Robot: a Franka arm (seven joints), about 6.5 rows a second.
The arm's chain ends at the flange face. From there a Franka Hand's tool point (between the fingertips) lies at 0.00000 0.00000 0.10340 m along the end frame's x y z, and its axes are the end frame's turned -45 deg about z.
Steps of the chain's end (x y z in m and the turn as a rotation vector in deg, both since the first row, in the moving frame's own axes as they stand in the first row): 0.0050 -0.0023 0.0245 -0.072 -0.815 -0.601; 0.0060 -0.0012 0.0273 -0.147 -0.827 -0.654; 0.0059 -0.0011 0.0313 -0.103 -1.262 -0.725; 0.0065 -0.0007 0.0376 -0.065 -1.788 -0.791; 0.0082 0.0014 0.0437 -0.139 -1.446 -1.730; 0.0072 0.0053 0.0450 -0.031 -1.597 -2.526; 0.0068 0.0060 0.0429 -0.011 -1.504 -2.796; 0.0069 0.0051 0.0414 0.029 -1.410 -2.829
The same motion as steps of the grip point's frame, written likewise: 0.0040 0.0010 0.0245 0.525 -0.627 -0.601; 0.0038 0.0025 0.0273 0.481 -0.689 -0.654; 0.0032 0.0019 0.0313 0.820 -0.965 -0.725; 0.0027 0.0019 0.0375 1.218 -1.310 -0.791; 0.0028 0.0052 0.0437 0.924 -1.121 -1.730; -0.0008 0.0069 0.0450 1.107 -1.151 -2.526; -0.0014 0.0072 0.0429 1.056 -1.071 -2.796; -0.0005 0.0067 0.0414 1.018 -0.977 -2.829
